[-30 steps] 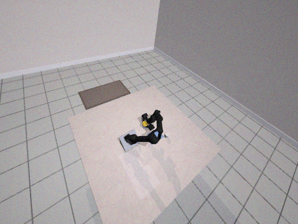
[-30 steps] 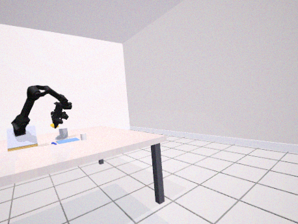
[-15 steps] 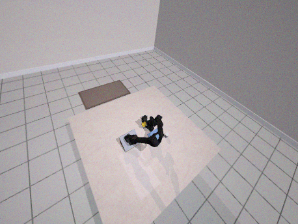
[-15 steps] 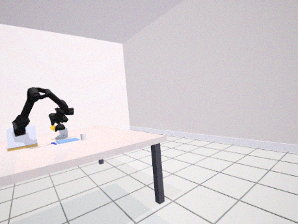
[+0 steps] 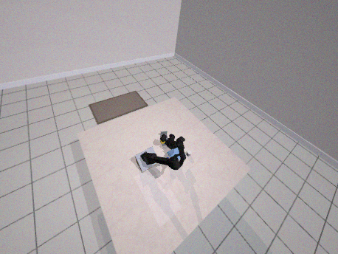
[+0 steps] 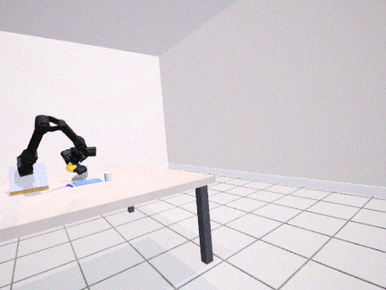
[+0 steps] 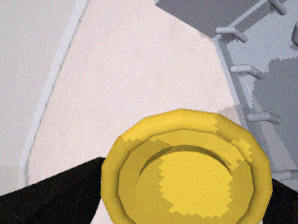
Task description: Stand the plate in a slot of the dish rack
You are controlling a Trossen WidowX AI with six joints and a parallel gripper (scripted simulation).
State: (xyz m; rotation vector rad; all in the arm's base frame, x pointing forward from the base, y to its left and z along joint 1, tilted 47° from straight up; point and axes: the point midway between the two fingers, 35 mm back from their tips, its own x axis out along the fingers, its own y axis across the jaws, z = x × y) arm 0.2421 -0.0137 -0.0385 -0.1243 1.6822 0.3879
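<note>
The dish rack is 60 mm below my gripper tip, 60 mm ahead of it and 20 mm to the left of it. From my gripper tip the other things lie so: white cup (260 mm to the right, 140 mm ahead, 60 mm below); then blue mat (180 mm to the right, 80 mm below, 50 mm ahead); then yellow plate (10 mm to the right).
</note>
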